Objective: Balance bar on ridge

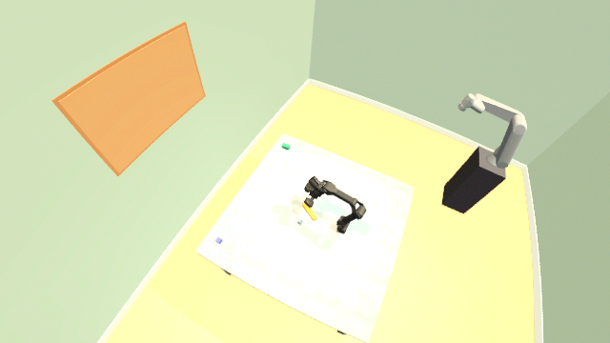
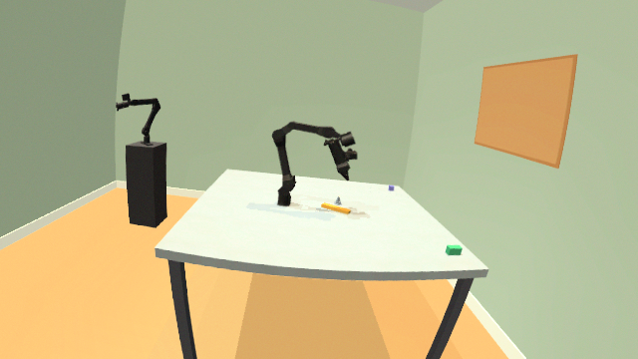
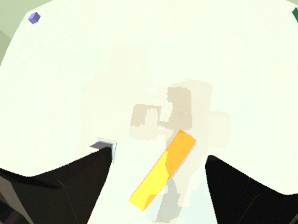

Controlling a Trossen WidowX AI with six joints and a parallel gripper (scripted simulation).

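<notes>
My gripper tip is now 17 cm above the orange-yellow bar and 4 cm past it. Also, from my gripper tip: green block (48 cm to the right, 43 cm ahead, 16 cm below); small purple block (52 cm to the left, 43 cm ahead, 16 cm below).
</notes>
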